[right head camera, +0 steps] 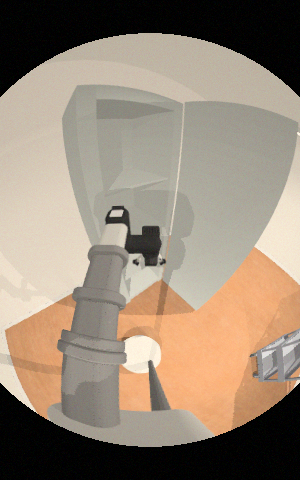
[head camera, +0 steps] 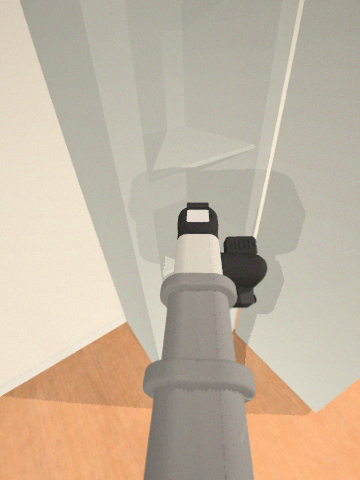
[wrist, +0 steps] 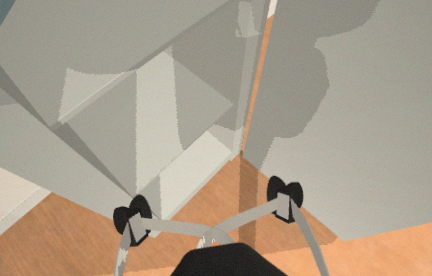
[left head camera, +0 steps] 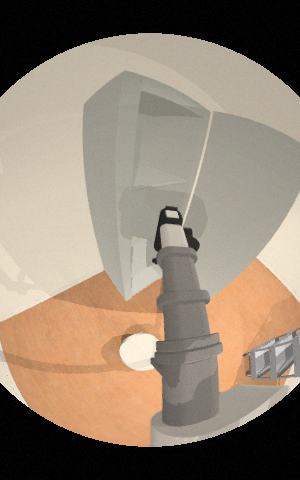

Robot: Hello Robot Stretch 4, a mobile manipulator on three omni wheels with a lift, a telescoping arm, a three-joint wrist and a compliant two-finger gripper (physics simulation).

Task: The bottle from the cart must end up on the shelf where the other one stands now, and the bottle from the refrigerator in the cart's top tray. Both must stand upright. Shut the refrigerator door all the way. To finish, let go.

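Where they show: gripper, between the fingertips: [wrist: 209, 201]; robot's base, origin of its link: [right head camera: 139, 353] [left head camera: 140, 350].
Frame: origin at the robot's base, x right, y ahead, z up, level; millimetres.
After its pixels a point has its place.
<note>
The grey refrigerator [head camera: 45, 65] {x -472, y 944, z 1547 mm} [left head camera: 100, 150] {x -288, y 718, z 1462 mm} [right head camera: 72, 135] {x -257, y 681, z 1596 mm} is open, its door [head camera: 320, 150] {x 374, y 807, z 1305 mm} [left head camera: 250, 175] {x 478, y 680, z 1488 mm} [right head camera: 235, 175] {x 501, y 652, z 1426 mm} [wrist: 380, 150] {x 511, y 640, z 666 mm} swung wide to the right. An inner shelf [head camera: 200, 145] {x 14, y 942, z 1286 mm} [left head camera: 157, 177] {x 8, y 896, z 1286 mm} [right head camera: 135, 180] {x 6, y 856, z 1286 mm} shows in the head views. My gripper [right head camera: 149, 261] {x 85, y 505, z 971 mm} [wrist: 209, 201] {x 85, y 505, z 971 mm} is open and empty, pointing down low before the compartment under a lower shelf [wrist: 120, 30] {x -40, y 849, z 900 mm}. In the head view the wrist hides the fingers. A blue-grey patch [wrist: 5, 9] {x -260, y 921, z 924 mm}, perhaps part of a bottle, shows at the wrist view's top left corner. No whole bottle shows.
A grey metal frame [left head camera: 254, 365] {x 1330, y -525, z 175 mm} [right head camera: 260, 367] {x 1329, y -537, z 157 mm}, possibly the cart, stands at the right edge, cut off. A white disc [left head camera: 137, 351] {x -34, y 1, z 187 mm} [right head camera: 143, 354] {x 42, y -2, z 187 mm} is on the wooden floor near the arm. A pale wall [head camera: 45, 200] {x -662, y 930, z 1078 mm} rises left of the refrigerator. The door stands close to the wrist's right.
</note>
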